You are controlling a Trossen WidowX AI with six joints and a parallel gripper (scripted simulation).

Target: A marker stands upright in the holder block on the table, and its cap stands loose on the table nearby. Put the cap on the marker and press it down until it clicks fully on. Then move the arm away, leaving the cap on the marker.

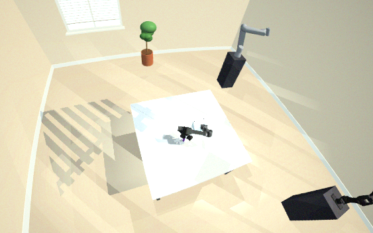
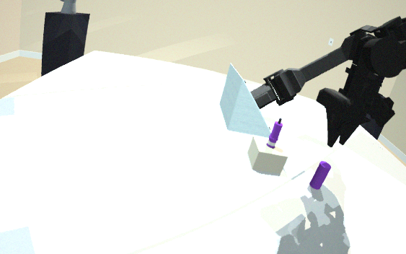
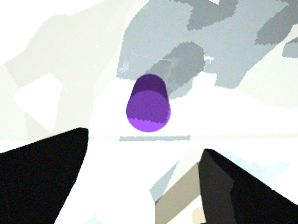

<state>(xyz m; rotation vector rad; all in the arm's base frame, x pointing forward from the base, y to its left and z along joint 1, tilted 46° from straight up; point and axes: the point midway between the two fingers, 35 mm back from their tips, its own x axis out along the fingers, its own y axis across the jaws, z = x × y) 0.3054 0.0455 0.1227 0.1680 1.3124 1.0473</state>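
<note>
Now: gripper tip 70 mm above the purple cap. Round my gripper tip: beige holder block: 110 mm to the right, 80 mm below, 50 mm behind.
</note>
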